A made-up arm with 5 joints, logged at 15 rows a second.
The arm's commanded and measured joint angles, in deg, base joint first. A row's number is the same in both.
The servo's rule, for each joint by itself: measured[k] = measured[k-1] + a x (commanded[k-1-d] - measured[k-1]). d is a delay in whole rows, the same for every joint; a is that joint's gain. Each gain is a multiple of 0.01, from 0.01 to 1. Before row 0 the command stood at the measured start. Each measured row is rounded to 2 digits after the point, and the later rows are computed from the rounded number. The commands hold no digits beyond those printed.
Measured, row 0: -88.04 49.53 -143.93 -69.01 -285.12
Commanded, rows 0 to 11: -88.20 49.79 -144.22 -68.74 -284.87; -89.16 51.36 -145.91 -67.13 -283.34; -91.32 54.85 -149.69 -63.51 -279.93; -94.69 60.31 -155.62 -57.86 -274.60; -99.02 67.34 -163.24 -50.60 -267.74; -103.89 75.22 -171.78 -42.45 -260.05; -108.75 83.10 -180.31 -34.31 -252.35; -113.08 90.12 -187.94 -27.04 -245.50; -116.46 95.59 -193.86 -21.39 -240.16; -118.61 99.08 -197.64 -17.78 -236.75; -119.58 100.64 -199.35 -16.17 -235.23; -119.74 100.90 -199.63 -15.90 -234.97
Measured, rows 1 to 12: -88.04 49.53 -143.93 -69.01 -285.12; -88.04 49.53 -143.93 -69.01 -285.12; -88.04 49.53 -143.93 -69.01 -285.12; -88.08 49.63 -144.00 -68.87 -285.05; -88.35 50.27 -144.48 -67.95 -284.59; -89.09 51.96 -145.78 -65.60 -283.33; -90.49 55.05 -148.24 -61.50 -280.97; -92.62 59.60 -151.99 -55.72 -277.40; -95.44 65.38 -156.94 -48.69 -272.72; -98.77 71.94 -162.78 -41.07 -267.22; -102.35 78.67 -169.07 -33.63 -261.36; -105.88 84.93 -175.27 -27.14 -255.64
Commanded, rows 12 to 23: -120.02 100.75 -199.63 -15.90 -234.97; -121.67 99.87 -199.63 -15.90 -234.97; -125.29 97.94 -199.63 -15.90 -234.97; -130.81 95.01 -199.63 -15.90 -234.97; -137.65 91.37 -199.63 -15.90 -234.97; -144.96 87.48 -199.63 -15.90 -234.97; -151.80 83.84 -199.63 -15.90 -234.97; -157.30 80.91 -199.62 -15.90 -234.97; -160.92 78.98 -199.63 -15.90 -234.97; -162.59 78.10 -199.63 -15.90 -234.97; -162.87 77.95 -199.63 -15.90 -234.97; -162.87 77.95 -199.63 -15.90 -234.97
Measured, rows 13 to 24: -109.06 90.17 -180.86 -22.18 -250.54; -111.69 94.04 -185.48 -18.99 -246.41; -113.70 96.58 -189.02 -17.35 -243.32; -115.28 98.12 -191.67 -16.58 -241.07; -116.88 98.77 -193.66 -16.22 -239.42; -118.98 98.46 -195.15 -16.05 -238.22; -121.94 97.18 -196.27 -15.97 -237.34; -125.87 95.03 -197.11 -15.93 -236.70; -130.64 92.24 -197.74 -15.91 -236.23; -135.93 89.13 -198.21 -15.90 -235.89; -141.27 86.09 -198.56 -15.90 -235.64; -146.18 83.46 -198.83 -15.90 -235.46
